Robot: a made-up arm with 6 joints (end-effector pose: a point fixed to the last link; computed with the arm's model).
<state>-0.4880 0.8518 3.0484 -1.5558 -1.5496 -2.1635</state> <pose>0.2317 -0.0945 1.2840 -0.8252 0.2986 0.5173</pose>
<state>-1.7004 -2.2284 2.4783 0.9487 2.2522 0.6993</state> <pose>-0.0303 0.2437 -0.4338 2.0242 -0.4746 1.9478</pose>
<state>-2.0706 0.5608 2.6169 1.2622 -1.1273 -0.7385</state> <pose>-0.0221 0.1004 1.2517 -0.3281 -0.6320 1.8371</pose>
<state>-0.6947 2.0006 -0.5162 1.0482 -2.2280 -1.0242</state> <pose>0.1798 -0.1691 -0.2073 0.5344 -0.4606 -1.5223</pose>
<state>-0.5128 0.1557 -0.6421 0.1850 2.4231 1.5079</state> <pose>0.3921 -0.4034 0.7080 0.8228 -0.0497 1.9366</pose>
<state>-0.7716 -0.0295 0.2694 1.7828 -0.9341 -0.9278</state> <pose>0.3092 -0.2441 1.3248 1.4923 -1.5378 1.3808</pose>
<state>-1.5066 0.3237 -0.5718 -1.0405 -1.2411 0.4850</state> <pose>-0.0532 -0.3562 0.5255 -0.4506 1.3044 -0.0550</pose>
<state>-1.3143 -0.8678 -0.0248 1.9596 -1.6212 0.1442</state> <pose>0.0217 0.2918 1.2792 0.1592 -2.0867 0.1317</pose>
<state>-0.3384 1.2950 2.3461 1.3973 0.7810 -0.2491</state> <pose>0.6245 -0.2307 1.1776 1.3452 0.9817 1.9054</pose>
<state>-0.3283 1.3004 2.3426 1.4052 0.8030 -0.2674</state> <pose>0.6339 -0.2241 1.1742 1.3568 1.0248 1.9049</pose>
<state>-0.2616 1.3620 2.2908 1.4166 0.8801 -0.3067</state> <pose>0.7226 -0.1951 1.1258 1.4651 1.2183 1.9038</pose>
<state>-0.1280 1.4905 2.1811 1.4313 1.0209 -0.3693</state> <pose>0.8870 -0.1054 0.9978 1.6682 1.6233 1.8596</pose>
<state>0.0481 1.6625 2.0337 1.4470 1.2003 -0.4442</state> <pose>1.0413 0.0712 0.7785 -1.6408 -1.9295 -1.4639</pose>
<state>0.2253 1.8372 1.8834 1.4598 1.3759 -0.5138</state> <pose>1.0944 0.2835 0.5155 -1.3830 -1.9580 -0.8957</pose>
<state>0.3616 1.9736 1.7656 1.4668 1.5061 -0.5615</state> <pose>1.0566 0.4410 0.2960 -1.1744 -1.9163 -0.4836</pose>
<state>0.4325 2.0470 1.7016 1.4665 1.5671 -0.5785</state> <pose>1.0104 0.5115 0.1771 -1.0719 -1.8718 -0.2838</pose>
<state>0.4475 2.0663 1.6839 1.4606 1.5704 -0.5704</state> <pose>0.9983 0.5233 0.1458 -1.0604 -1.8557 -0.2526</pose>
